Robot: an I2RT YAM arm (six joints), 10 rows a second.
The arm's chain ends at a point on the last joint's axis. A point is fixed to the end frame.
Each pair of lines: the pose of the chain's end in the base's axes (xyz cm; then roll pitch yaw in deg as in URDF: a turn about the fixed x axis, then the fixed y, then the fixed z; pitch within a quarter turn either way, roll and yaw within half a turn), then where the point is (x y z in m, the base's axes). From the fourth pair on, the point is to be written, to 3 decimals.
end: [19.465 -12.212 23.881 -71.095 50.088 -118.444]
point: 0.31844 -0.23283 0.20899
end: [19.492 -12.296 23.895 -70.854 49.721 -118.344]
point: 0.31853 -0.23405 0.20981
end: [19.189 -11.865 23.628 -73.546 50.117 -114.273]
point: 0.32586 -0.21533 0.20200
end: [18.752 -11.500 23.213 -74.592 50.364 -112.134]
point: 0.326 -0.204 0.196
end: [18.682 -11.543 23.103 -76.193 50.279 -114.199]
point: 0.323 -0.207 0.192
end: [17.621 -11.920 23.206 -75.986 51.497 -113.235]
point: 0.314 -0.208 0.193
